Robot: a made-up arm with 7 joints. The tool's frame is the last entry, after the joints. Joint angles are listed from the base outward. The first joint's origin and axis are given. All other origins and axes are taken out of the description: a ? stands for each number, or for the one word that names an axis. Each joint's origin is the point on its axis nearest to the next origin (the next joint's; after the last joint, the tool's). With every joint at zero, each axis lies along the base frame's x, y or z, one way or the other. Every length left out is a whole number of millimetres.
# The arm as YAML. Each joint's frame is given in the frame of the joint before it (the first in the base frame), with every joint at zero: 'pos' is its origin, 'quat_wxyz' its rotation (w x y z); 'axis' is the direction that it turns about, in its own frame. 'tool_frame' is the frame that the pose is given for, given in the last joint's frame.
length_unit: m
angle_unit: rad
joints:
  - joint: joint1
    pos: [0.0, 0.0, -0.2]
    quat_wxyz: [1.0, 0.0, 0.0, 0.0]
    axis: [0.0, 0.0, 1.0]
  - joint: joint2
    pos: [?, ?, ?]
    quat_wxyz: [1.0, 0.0, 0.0, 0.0]
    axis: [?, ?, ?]
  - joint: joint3
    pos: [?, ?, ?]
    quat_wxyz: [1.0, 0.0, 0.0, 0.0]
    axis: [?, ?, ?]
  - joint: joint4
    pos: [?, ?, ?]
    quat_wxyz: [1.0, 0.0, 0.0, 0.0]
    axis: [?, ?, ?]
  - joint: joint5
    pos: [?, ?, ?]
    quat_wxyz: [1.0, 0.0, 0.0, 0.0]
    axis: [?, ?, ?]
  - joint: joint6
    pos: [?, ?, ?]
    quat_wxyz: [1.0, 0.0, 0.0, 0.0]
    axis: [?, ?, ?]
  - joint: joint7
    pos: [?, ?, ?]
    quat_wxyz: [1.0, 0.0, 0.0, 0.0]
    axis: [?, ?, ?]
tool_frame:
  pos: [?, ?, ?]
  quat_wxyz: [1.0, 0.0, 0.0, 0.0]
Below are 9 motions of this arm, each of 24 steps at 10 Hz.
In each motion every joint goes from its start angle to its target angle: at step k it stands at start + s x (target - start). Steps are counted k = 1, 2, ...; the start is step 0. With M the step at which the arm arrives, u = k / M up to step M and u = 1 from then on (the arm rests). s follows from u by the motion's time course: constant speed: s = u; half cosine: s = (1 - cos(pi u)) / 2; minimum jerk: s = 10 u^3 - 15 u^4 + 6 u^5.
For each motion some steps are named. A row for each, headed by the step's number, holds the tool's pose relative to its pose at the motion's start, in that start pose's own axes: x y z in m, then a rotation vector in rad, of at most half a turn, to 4 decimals.
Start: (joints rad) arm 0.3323 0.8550 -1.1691 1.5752 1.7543 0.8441 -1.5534
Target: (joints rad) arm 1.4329 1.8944 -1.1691 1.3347 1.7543 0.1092 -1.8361
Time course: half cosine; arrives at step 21
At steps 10, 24:
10: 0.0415 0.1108 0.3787 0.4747 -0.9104 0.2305
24: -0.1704 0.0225 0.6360 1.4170 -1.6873 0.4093

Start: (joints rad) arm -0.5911 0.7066 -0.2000 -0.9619 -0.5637 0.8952 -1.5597
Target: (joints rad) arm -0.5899 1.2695 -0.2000 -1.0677 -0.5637 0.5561 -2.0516
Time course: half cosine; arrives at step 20
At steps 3, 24:
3: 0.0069 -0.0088 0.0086 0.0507 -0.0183 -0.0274
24: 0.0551 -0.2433 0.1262 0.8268 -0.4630 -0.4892

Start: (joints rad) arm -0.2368 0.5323 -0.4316 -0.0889 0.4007 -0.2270 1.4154
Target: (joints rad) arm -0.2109 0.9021 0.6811 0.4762 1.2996 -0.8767 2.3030
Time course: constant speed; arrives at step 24
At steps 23, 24:
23: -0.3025 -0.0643 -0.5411 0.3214 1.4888 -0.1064
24: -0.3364 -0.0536 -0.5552 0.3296 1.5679 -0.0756

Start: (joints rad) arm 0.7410 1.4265 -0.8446 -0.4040 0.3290 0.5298 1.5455
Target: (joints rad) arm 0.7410 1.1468 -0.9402 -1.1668 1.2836 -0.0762 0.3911
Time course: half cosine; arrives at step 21
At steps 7, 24:
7: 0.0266 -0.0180 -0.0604 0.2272 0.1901 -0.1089
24: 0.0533 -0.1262 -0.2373 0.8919 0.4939 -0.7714

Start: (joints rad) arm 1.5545 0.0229 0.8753 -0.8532 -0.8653 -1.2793 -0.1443
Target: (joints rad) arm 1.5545 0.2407 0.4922 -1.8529 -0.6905 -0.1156 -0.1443
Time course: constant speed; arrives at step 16
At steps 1, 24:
1: -0.0100 0.0061 -0.0247 -0.0526 0.0400 0.0456
24: -0.3404 -0.0356 -0.2747 -0.3862 1.0977 0.6449

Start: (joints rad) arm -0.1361 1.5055 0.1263 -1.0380 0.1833 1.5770 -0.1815
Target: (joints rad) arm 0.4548 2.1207 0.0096 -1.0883 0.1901 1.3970 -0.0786
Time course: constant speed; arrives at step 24
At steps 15, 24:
15: -0.0692 -0.0730 -0.0994 0.3293 0.1664 -0.5293
24: -0.1397 -0.0859 -0.1613 0.5145 0.2476 -0.8623

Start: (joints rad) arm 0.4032 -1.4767 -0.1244 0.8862 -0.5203 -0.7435 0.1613
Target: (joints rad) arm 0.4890 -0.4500 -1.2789 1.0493 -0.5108 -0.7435 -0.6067
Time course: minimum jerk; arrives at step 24
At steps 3, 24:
3: -0.0051 0.0028 -0.0036 -0.0080 -0.0016 0.0082
24: -0.5785 0.0554 -0.1792 -0.1392 0.3191 0.9941

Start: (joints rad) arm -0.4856 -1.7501 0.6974 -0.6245 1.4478 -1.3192 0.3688
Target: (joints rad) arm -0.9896 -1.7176 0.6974 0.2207 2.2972 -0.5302 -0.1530
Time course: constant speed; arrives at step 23
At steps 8, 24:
8: -0.1024 0.0194 0.2837 0.6755 -0.3829 0.3435
24: -0.4218 -0.3230 0.4996 1.8138 -1.1241 1.1291

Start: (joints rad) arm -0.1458 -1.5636 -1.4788 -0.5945 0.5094 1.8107 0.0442
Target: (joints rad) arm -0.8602 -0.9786 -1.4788 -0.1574 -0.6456 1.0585 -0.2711
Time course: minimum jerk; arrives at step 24
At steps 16, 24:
16: 0.0794 0.1319 -0.2480 0.9151 0.7127 -0.3974
24: 0.0429 0.1912 -0.3238 1.0922 0.9825 -0.5764

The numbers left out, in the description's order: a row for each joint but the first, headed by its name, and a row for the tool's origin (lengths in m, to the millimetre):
joint2: xyz -0.02 0.01 0.0, axis 0.0 1.0 0.0
joint3: xyz 0.12 0.0 -0.24, axis 1.0 0.0 0.0
joint4: xyz 0.0 -0.05 0.1, axis 0.0 -1.0 0.0
joint5: xyz 0.01 0.0 0.06, axis 0.0 -1.0 0.0
joint6: xyz 0.11 0.0 -0.05, axis 0.0 0.0 1.0
joint7: xyz 0.24 0.12 0.0, axis -1.0 0.0 0.0
tool: xyz 0.0 0.04 -0.05

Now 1 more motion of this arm.
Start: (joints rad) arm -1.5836 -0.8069 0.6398 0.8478 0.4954 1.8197 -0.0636
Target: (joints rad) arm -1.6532 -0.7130 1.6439 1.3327 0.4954 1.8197 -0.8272
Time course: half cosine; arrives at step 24
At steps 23, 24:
23: -0.1169 -0.0642 0.0407 0.2910 -0.2014 -0.9615
24: -0.1175 -0.0643 0.0408 0.2920 -0.2029 -0.9656

